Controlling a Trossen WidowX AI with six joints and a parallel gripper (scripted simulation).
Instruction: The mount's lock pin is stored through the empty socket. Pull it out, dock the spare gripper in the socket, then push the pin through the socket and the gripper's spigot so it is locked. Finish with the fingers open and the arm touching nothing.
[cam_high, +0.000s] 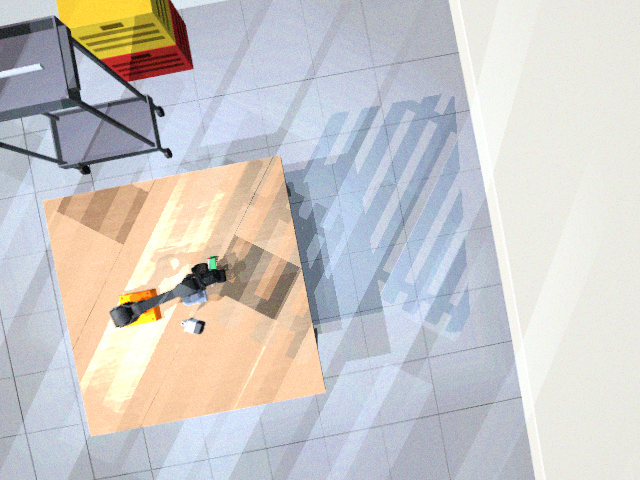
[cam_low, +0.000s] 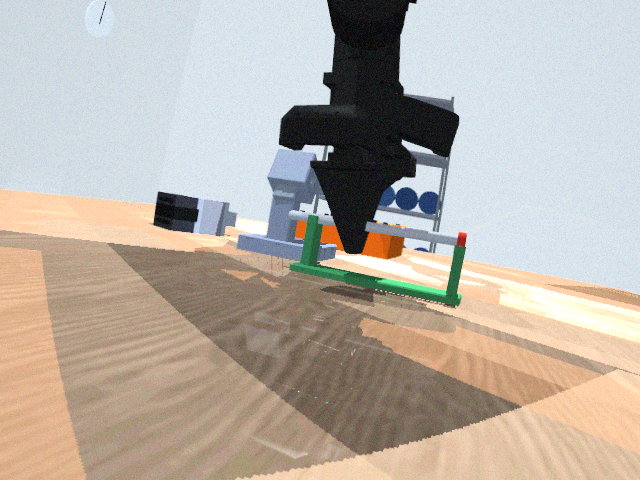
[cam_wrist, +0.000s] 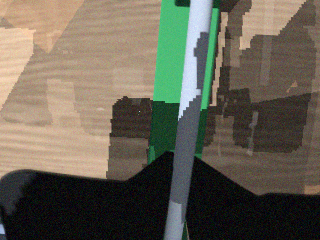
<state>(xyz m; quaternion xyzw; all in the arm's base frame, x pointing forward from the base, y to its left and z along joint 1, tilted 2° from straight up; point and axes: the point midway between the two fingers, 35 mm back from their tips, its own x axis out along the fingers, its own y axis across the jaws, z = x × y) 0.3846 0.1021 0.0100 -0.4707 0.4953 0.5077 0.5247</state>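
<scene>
Now: the green cradle 20 mm to the left of my gripper tip. The rest, counted from my gripper tip: spare gripper (250 mm to the right, 150 mm behind); mount (110 mm behind, 100 mm to the right, 30 mm above).
</scene>
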